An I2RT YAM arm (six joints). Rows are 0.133 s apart.
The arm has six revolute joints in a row. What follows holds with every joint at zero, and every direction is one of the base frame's. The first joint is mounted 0.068 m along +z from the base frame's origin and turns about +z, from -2.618 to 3.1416 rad. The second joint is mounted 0.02 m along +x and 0.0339 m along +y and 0.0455 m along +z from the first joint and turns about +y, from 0 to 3.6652 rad. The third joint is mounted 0.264 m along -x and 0.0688 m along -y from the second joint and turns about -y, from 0 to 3.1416 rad. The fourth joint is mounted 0.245 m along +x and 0.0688 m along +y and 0.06 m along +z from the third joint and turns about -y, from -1.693 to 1.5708 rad. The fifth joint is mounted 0.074 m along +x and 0.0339 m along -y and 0.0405 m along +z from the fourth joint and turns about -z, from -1.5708 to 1.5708 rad. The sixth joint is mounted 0.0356 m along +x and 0.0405 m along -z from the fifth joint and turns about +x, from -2.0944 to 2.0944 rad. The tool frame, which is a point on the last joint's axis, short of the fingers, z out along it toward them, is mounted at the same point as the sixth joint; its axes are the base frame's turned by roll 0, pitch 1.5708 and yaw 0 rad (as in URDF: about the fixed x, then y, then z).
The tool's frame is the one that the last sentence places.
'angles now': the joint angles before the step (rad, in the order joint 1, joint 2, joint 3, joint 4, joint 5, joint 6). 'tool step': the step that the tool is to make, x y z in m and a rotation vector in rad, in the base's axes. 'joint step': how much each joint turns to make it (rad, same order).
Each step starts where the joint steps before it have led.
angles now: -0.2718, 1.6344, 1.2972, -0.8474, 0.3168, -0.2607
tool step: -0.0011, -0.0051, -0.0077, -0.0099, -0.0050, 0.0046
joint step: -0.0159, 0.0000, -0.0331, 0.0479, -0.0003, -0.0232
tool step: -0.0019, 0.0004, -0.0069, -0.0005, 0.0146, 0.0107
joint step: -0.0005, 0.0000, -0.0260, 0.0161, 0.0000, -0.0127
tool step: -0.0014, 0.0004, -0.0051, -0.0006, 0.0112, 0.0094
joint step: -0.0001, 0.0003, -0.0190, 0.0121, -0.0001, -0.0107
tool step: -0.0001, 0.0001, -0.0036, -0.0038, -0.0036, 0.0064
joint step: 0.0002, -0.0003, -0.0159, 0.0224, 0.0001, -0.0071
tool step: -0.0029, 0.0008, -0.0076, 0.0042, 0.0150, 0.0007
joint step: -0.0002, -0.0001, -0.0284, 0.0130, -0.0001, -0.0010
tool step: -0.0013, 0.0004, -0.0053, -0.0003, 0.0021, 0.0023
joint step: 0.0000, -0.0001, -0.0215, 0.0203, 0.0000, -0.0026
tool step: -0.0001, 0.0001, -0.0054, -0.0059, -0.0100, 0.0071
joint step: 0.0002, 0.0001, -0.0242, 0.0381, 0.0001, -0.0078
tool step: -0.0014, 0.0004, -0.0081, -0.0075, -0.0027, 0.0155
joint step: 0.0000, 0.0000, -0.0352, 0.0454, 0.0000, -0.0177
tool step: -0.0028, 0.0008, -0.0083, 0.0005, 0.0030, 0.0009
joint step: -0.0001, 0.0002, -0.0340, 0.0315, 0.0000, -0.0011
